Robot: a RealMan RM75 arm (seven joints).
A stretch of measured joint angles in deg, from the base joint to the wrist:
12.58, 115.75, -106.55, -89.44, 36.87, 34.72, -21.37
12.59, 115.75, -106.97, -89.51, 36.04, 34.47, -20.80
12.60, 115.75, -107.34, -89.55, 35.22, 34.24, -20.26
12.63, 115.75, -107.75, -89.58, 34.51, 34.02, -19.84
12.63, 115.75, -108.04, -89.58, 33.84, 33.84, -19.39
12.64, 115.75, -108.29, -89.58, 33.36, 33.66, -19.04
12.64, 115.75, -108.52, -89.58, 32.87, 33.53, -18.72
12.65, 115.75, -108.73, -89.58, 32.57, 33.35, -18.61
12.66, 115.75, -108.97, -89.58, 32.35, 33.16, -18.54
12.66, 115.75, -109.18, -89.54, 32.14, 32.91, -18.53
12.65, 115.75, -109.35, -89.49, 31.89, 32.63, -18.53
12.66, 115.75, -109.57, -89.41, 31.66, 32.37, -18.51
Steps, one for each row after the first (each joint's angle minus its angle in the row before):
0.01, 0.00, -0.42, -0.07, -0.83, -0.25, 0.57
0.01, 0.00, -0.37, -0.04, -0.82, -0.23, 0.54
0.03, 0.00, -0.41, -0.03, -0.71, -0.22, 0.42
0.00, 0.00, -0.29, 0.00, -0.67, -0.18, 0.45
0.01, 0.00, -0.25, 0.00, -0.48, -0.18, 0.35
0.00, 0.00, -0.23, 0.00, -0.49, -0.13, 0.32
0.01, 0.00, -0.21, 0.00, -0.30, -0.18, 0.11
0.01, 0.00, -0.24, 0.00, -0.22, -0.19, 0.07
0.00, 0.00, -0.21, 0.04, -0.21, -0.25, 0.01
-0.01, 0.00, -0.17, 0.05, -0.25, -0.28, 0.00
0.01, 0.00, -0.22, 0.08, -0.23, -0.26, 0.02

